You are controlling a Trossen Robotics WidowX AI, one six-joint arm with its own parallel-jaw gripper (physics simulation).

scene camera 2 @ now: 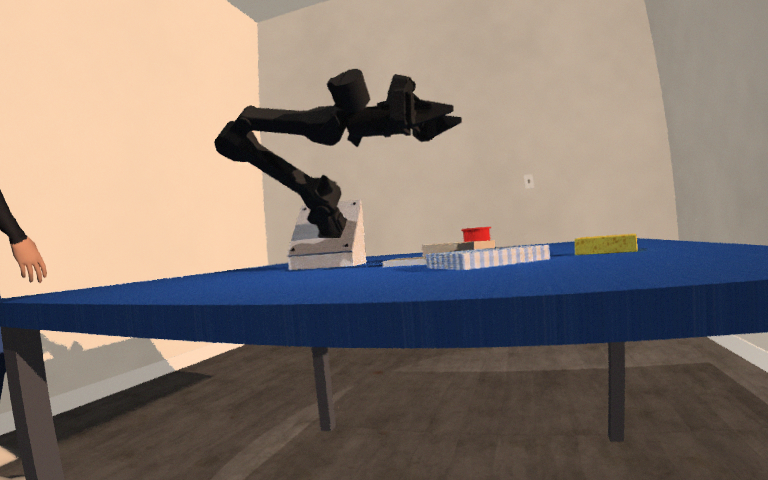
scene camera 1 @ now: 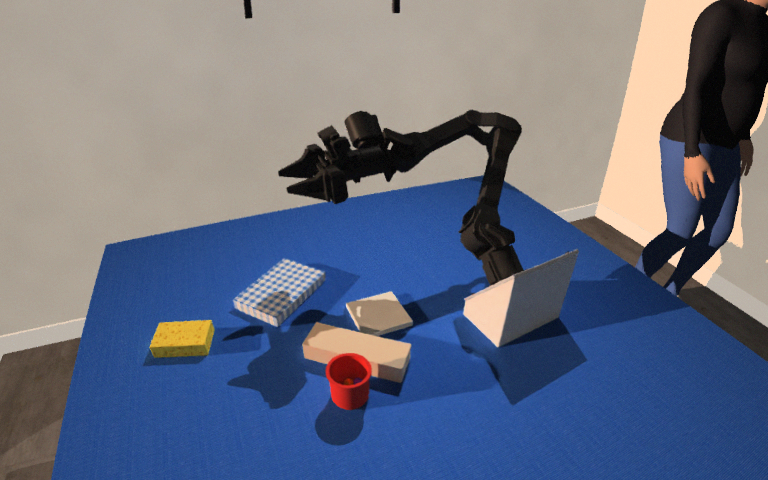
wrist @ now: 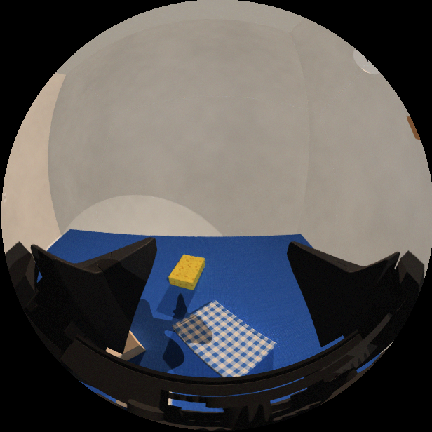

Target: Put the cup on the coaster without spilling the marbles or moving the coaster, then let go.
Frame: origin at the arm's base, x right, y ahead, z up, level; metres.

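Seen in the pictures: gripper, fingertip midpoint: [scene camera 2: 457, 114] [scene camera 1: 282, 181]; arm's base, origin of the base link: [scene camera 2: 332, 227] [scene camera 1: 508, 279].
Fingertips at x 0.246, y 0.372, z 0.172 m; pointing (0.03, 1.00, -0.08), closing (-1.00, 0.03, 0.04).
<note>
Offsets run from my fingertips to a thing's middle.
A red cup @(dx -0.307, dy -0.013, dz -0.237 m) [scene camera 1: 349, 396] [scene camera 2: 476, 234] stands upright on the blue table, close beside a beige block. Orange and dark marbles @(dx -0.290, dy -0.017, dz -0.256 m) [scene camera 1: 348, 382] show inside it in scene camera 1. A pale square slab @(dx -0.139, dy -0.139, dz -0.265 m) [scene camera 1: 379, 312] [scene camera 2: 403, 262], which looks like the coaster, lies flat on the far side of the block from the cup, with nothing on it. My gripper [scene camera 1: 284, 181] [scene camera 2: 457, 113] [wrist: 224, 247] is open and empty, high above the table and pointing roughly level. It is well away from the cup. The cup and the slab do not show in the wrist view.
The beige block @(dx -0.230, dy -0.056, dz -0.253 m) [scene camera 1: 356, 345] [scene camera 2: 444, 247] [wrist: 134, 346] lies between cup and slab. A blue-and-white checked block @(dx +0.012, dy +0.031, dz -0.259 m) [scene camera 1: 280, 288] [scene camera 2: 504, 257] [wrist: 230, 335] and a yellow sponge @(dx -0.070, dy +0.251, dz -0.256 m) [scene camera 1: 182, 337] [scene camera 2: 606, 244] [wrist: 187, 271] lie farther out. My white wedge mount [scene camera 1: 532, 305] [scene camera 2: 328, 258] stands on the table [scene camera 1: 169, 430] [scene camera 2: 396, 322].
</note>
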